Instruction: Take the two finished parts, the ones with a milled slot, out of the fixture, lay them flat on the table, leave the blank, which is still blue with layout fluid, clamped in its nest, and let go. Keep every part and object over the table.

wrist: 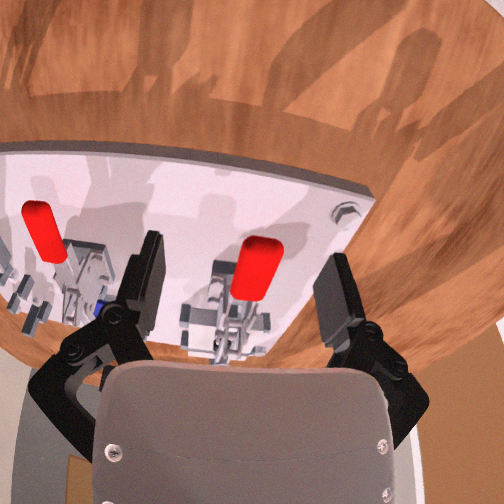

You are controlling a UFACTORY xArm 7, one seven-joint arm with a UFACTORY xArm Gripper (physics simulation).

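Note:
My gripper (245, 280) is open and empty, its two black fingers spread wide above the light grey fixture plate (190, 225). Between the fingers stands a toggle clamp with a red handle (256, 267) over a grey nest (225, 325); the part in it is mostly hidden by the clamp and my wrist housing. A second red-handled clamp (43, 231) stands at the left over another nest (85, 280). A small patch of blue (100, 308), the blank, shows just behind my left finger.
The fixture plate lies on a wooden table (300, 75) and has a hex bolt (345, 212) in its far right corner. More grey nest blocks (30, 305) sit at the left edge. The table edge shows at the lower right.

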